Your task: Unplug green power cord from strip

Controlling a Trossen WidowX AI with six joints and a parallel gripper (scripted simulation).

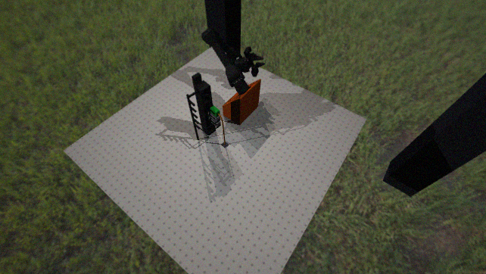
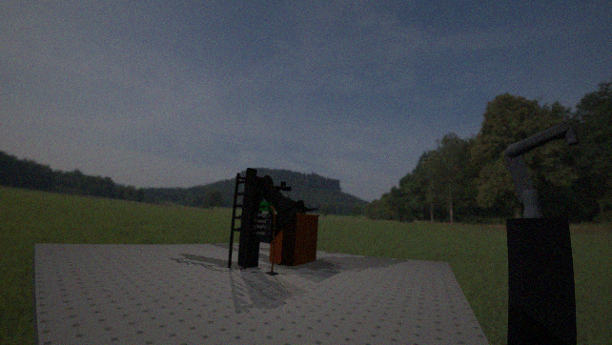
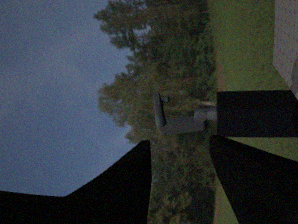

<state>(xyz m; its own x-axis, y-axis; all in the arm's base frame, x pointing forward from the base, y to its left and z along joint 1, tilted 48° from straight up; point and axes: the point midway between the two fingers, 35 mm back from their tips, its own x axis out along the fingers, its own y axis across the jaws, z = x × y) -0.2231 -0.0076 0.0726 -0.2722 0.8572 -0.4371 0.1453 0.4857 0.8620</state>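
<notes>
Right now the green plug is 480 mm ahead of my gripper tip and 10 mm to the left of it.
</notes>
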